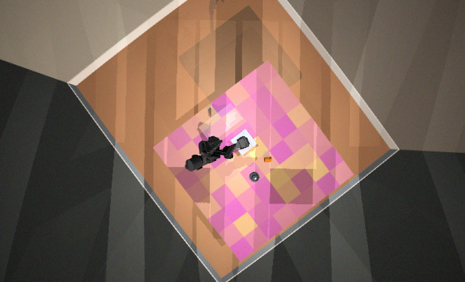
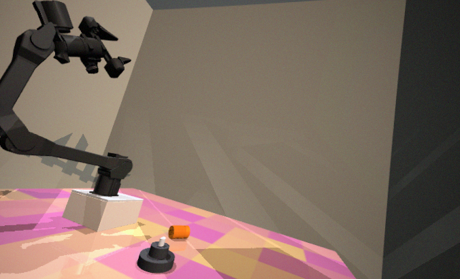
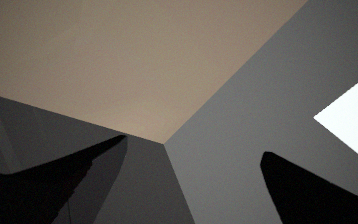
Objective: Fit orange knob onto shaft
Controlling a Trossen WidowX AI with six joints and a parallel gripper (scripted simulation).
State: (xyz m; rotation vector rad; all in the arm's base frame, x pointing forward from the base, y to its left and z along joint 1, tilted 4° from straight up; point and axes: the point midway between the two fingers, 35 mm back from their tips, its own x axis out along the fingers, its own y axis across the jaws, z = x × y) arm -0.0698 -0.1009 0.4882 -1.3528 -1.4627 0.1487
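Now: the orange knob 58 cm below my gripper tip, 34 cm ahead of it and 9 cm to the left of it. The rest, counted from my gripper tip: dark round pedestal 57 cm below, 36 cm ahead, 10 cm to the right.
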